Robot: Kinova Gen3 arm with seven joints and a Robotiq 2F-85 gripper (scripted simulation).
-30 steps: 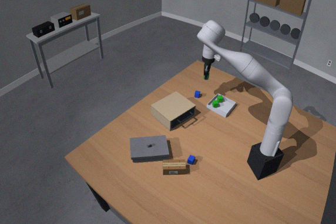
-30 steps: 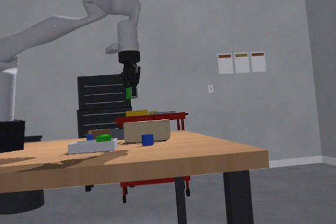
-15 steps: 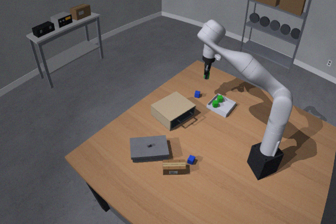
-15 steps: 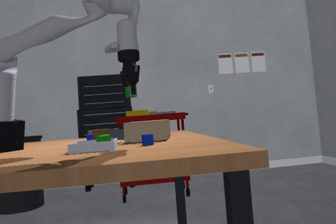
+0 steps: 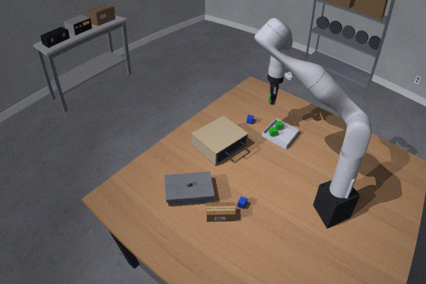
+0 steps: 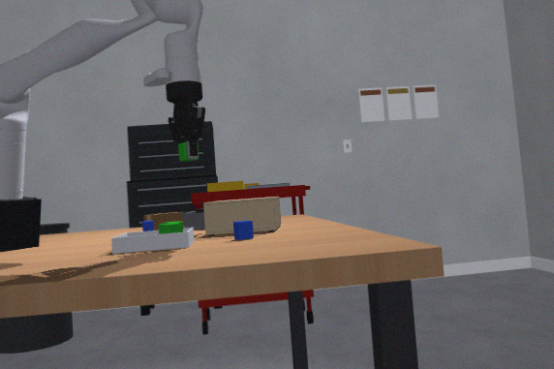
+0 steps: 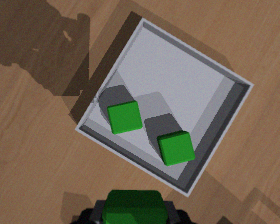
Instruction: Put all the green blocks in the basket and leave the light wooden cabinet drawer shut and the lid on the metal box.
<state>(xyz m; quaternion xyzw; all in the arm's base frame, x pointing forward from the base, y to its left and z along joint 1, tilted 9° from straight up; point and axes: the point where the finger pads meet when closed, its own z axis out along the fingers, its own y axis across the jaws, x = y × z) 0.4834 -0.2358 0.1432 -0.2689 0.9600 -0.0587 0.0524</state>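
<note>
Now: hand 18 cm above the white basket, 8 cm past it and 1 cm to the left of it. The rest, counted from my hand: grey lid 55 cm to the left, 14 cm below, 3 cm ahead; then drawer 26 cm to the left, 15 cm below, 9 cm ahead; then light wooden cabinet 25 cm to the left, 15 cm below, 10 cm ahead.
</note>
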